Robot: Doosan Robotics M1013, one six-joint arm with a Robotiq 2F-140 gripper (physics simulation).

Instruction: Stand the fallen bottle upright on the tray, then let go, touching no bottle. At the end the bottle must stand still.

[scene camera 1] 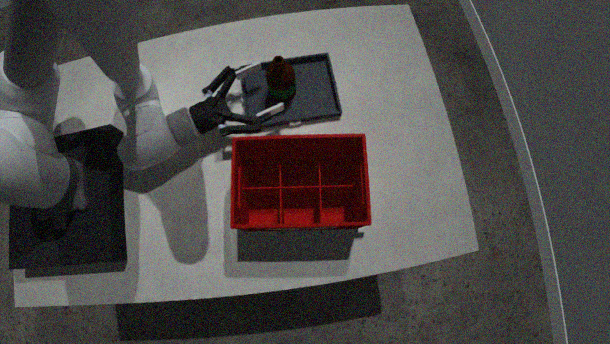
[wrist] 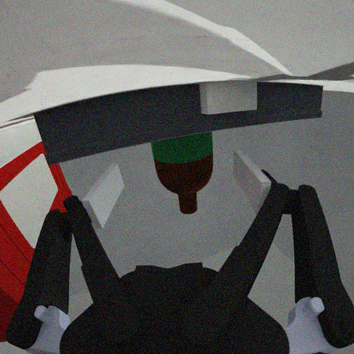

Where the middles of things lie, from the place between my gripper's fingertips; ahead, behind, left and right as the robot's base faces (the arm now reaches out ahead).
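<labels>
With the brown bottle (scene camera 1: 280, 75) in the scene, my gripper is 20 mm to the right of the bottle and 30 mm short of it.
</labels>
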